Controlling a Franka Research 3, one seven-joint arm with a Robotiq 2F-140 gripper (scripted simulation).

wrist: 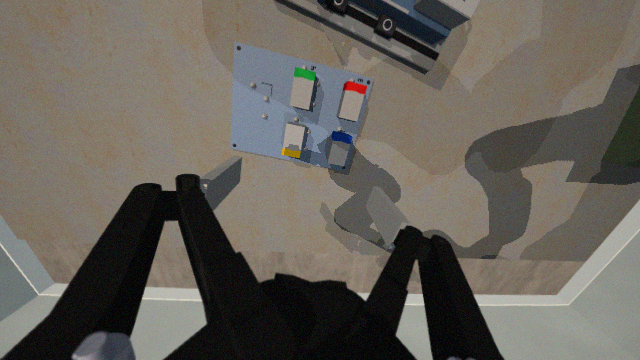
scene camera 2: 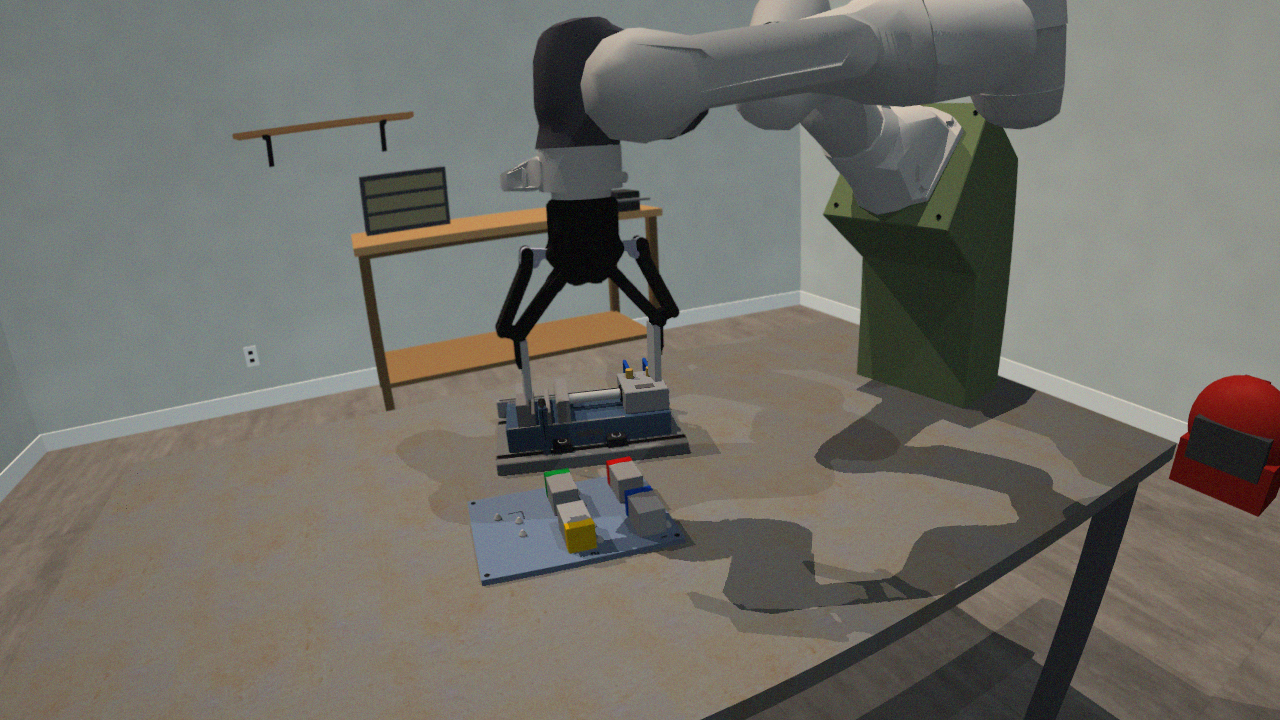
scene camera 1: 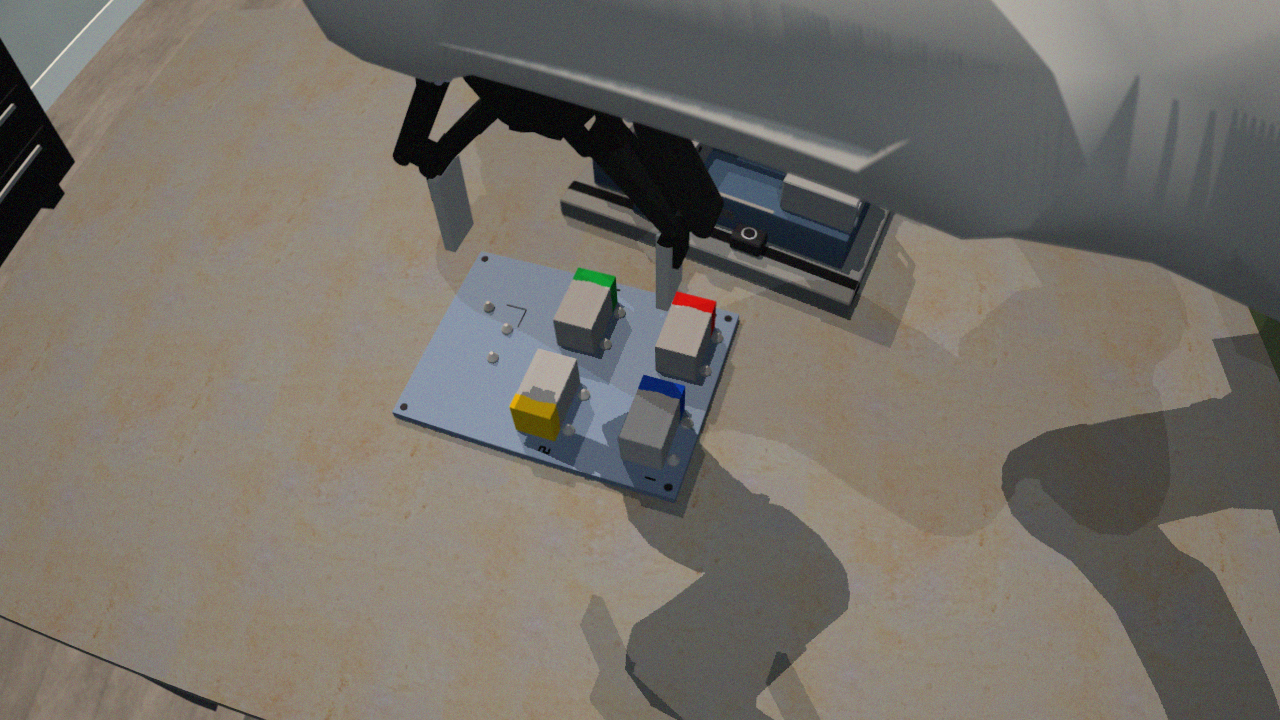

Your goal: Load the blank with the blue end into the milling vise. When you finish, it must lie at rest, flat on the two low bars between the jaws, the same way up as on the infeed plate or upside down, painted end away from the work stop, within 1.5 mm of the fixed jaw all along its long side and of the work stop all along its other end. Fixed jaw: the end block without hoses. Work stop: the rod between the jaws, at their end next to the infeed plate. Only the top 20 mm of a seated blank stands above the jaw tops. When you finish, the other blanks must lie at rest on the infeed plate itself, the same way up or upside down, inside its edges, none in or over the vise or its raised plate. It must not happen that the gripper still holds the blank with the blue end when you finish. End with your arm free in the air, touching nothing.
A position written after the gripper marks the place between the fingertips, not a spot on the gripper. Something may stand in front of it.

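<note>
Scene camera 1 has the gripper (scene camera 1: pixel 559 263) along with a green-ended blank (scene camera 1: pixel 581 319), a red-ended blank (scene camera 1: pixel 679 351) and a yellow-ended blank (scene camera 1: pixel 539 407). In scene camera 2 you'd get the yellow-ended blank (scene camera 2: pixel 577 528), the red-ended blank (scene camera 2: pixel 622 474) and the green-ended blank (scene camera 2: pixel 560 487). The wrist view gives you the red-ended blank (wrist: pixel 353 94) and the green-ended blank (wrist: pixel 303 82).
</note>
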